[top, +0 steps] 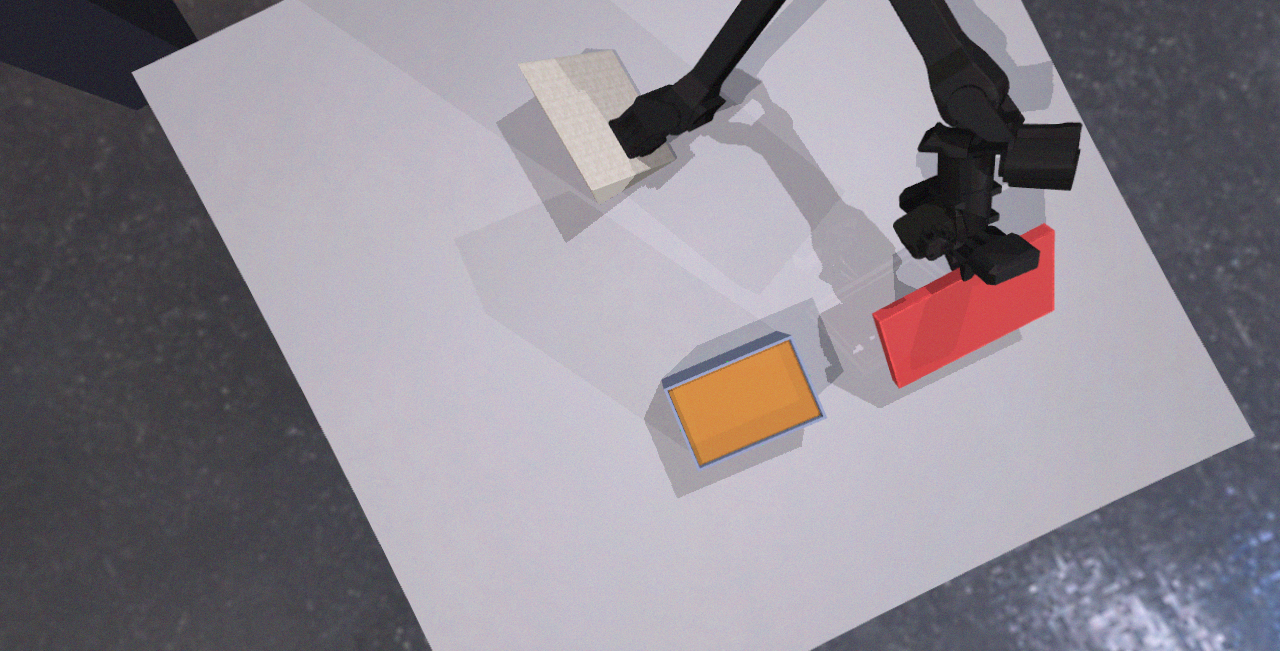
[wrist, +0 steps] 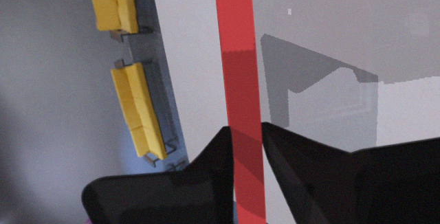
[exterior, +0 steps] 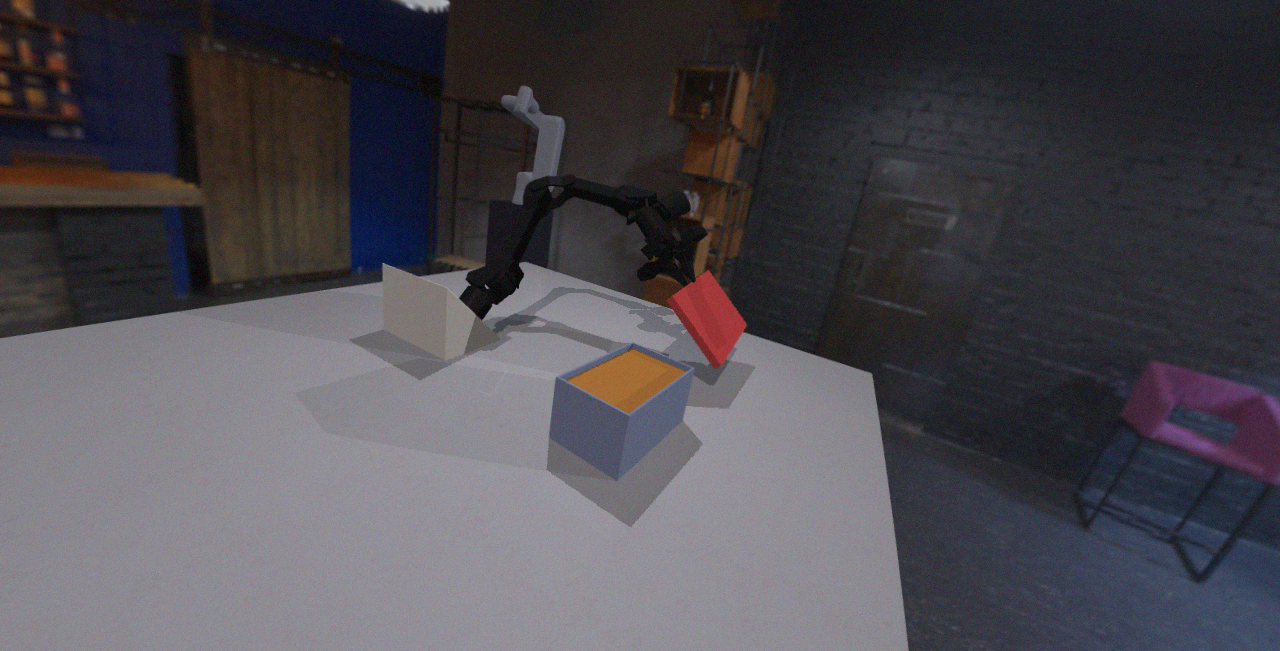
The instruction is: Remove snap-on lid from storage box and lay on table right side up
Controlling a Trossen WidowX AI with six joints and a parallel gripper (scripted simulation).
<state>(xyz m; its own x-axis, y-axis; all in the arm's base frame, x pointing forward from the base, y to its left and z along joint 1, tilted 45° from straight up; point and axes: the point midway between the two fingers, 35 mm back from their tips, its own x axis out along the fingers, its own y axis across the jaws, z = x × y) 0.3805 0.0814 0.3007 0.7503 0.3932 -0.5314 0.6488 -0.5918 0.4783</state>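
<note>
Right now my gripper tip is 60 mm short of the red lid and 50 mm above it. Round my gripper tip: blue-grey storage box 330 mm to the right, 140 mm below, 20 mm ahead.
</note>
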